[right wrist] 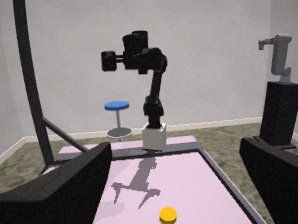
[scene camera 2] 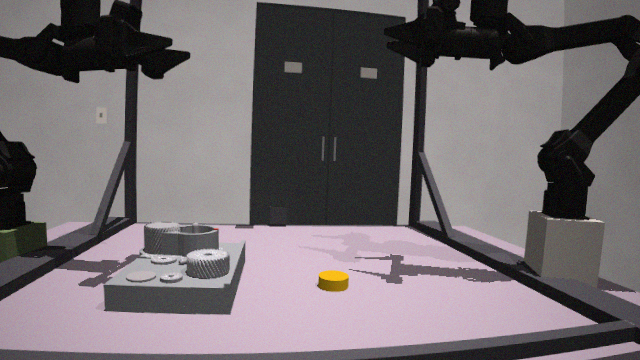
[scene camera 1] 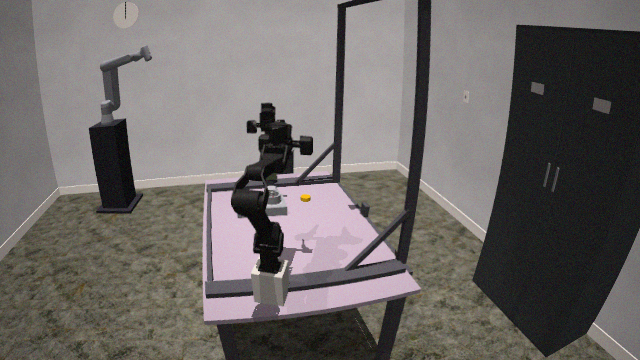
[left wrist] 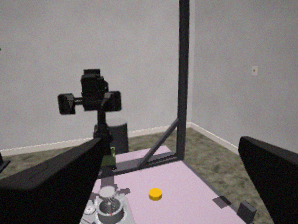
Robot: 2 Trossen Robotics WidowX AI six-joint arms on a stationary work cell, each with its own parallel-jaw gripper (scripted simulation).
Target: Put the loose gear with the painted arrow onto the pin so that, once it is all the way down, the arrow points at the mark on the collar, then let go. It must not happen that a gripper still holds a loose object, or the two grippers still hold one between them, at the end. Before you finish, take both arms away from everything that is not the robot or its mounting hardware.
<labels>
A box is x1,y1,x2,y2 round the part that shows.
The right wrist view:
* my left gripper: [101,33,160,71]
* my right gripper: [0,137,297,223]
</labels>
